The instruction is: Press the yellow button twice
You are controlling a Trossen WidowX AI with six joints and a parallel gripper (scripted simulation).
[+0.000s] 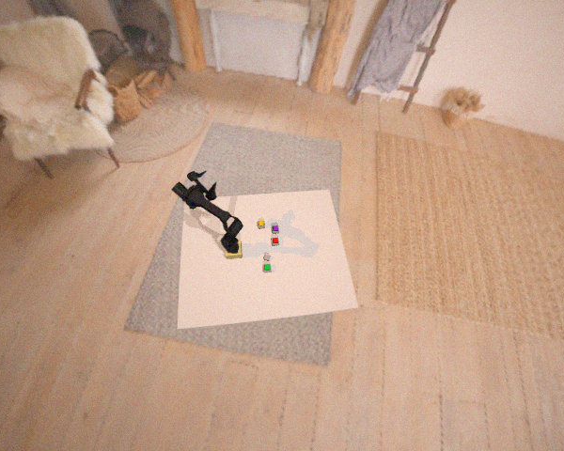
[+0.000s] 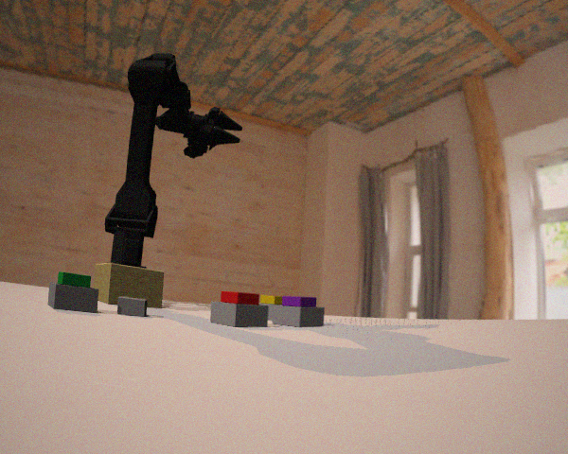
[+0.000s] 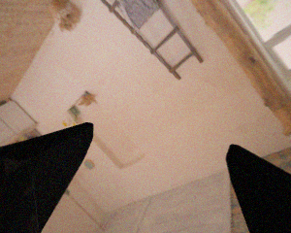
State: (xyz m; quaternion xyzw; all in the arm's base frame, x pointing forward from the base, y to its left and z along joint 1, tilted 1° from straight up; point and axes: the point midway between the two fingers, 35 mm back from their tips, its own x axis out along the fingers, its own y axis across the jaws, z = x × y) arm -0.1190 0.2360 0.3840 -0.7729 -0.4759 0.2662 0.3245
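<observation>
Right now my gripper tip is 410 mm above the yellow button, 280 mm short of it and 60 mm to the left of it. Also, from my gripper tip: purple button 410 mm below, 380 mm ahead, 100 mm to the right; then red button 410 mm below, 380 mm ahead, 190 mm to the right; then small grey block 430 mm below, 330 mm ahead, 300 mm to the right.
</observation>
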